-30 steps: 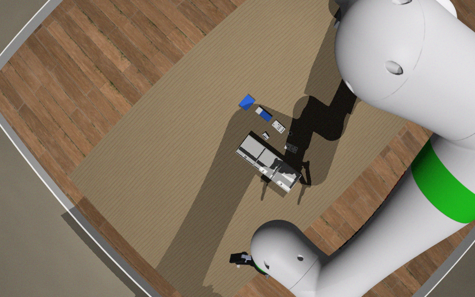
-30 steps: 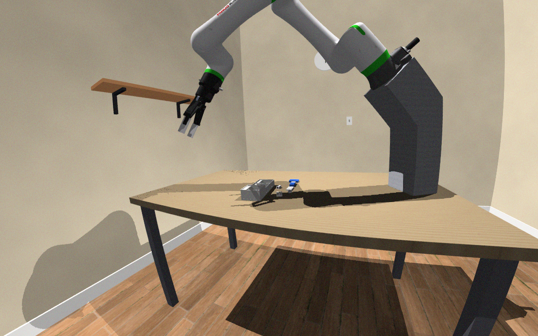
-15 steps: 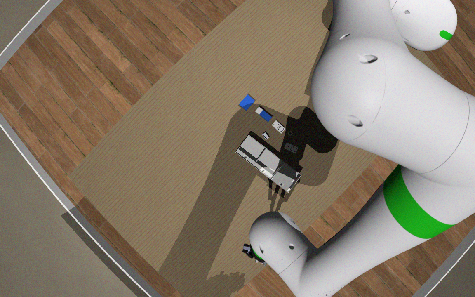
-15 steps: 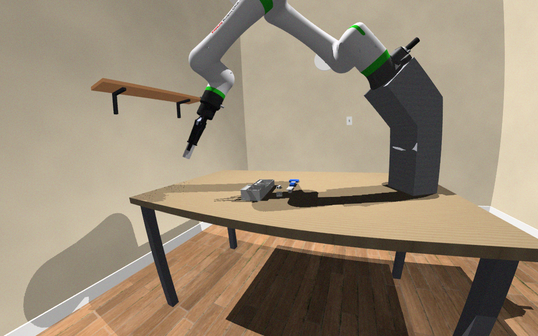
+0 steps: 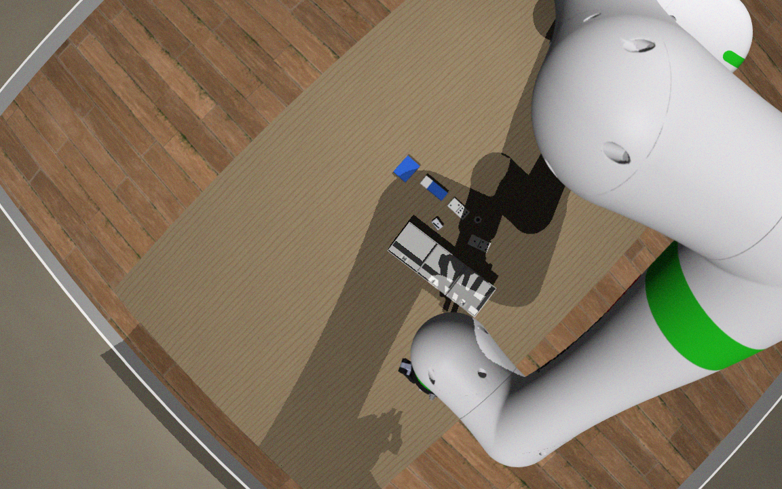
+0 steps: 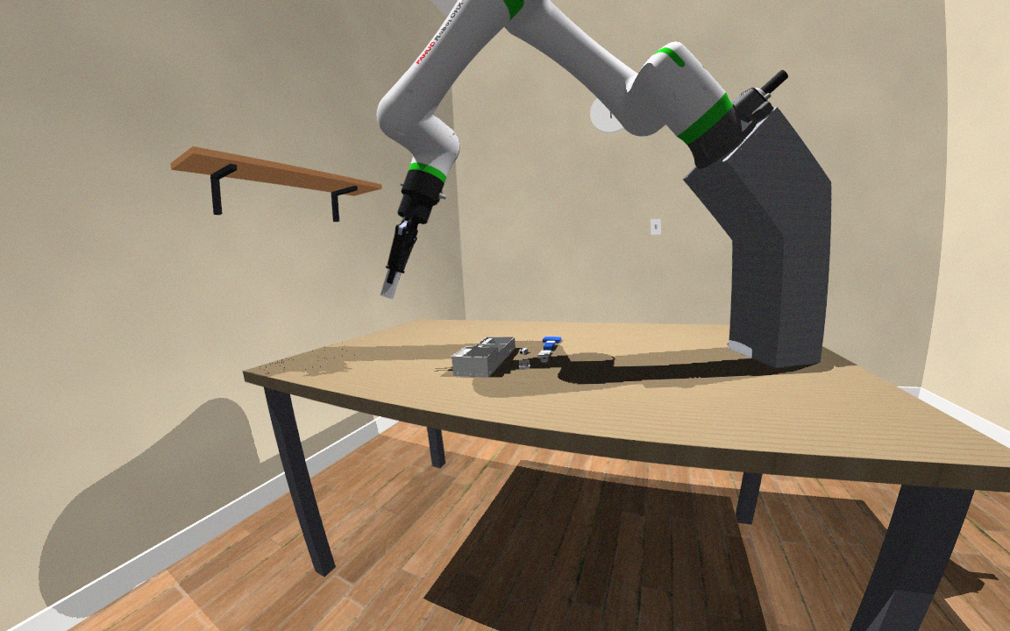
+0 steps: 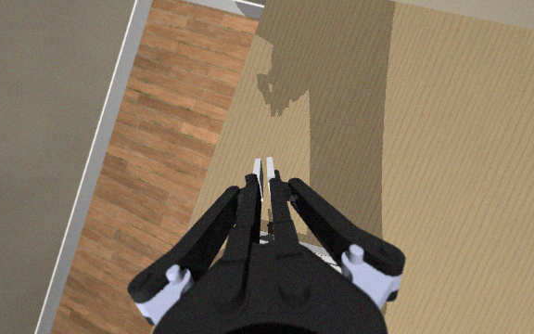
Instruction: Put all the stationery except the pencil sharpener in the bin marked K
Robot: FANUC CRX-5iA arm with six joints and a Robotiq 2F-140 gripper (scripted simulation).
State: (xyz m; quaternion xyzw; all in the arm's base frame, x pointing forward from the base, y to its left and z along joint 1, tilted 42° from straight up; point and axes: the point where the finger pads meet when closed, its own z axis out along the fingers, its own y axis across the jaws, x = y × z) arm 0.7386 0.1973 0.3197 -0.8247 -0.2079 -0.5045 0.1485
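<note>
My hand is 170 mm past the grey bin, 140 mm to the left of it and 190 mm above it. From my hand the other things lie so: silver pencil sharpener 230 mm behind, 220 mm to the right, 200 mm below; white eraser 280 mm behind, 300 mm to the right, 210 mm below; small dark ring 310 mm behind, 170 mm to the right, 210 mm below.
</note>
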